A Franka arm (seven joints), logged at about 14 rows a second.
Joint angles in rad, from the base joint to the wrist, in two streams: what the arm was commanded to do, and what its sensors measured. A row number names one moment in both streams.
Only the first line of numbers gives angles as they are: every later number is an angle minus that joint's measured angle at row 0.
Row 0, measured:
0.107 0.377 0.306 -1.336 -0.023 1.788 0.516
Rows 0 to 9, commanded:
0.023 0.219 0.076 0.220 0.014 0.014 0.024
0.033 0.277 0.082 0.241 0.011 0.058 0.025
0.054 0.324 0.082 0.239 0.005 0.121 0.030
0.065 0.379 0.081 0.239 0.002 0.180 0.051
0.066 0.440 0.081 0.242 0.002 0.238 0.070
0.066 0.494 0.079 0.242 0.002 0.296 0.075
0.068 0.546 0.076 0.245 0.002 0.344 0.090
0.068 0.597 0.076 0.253 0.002 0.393 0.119
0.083 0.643 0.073 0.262 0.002 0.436 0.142
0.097 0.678 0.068 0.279 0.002 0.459 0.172
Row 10, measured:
0.064 0.595 0.068 0.179 0.003 0.438 0.100
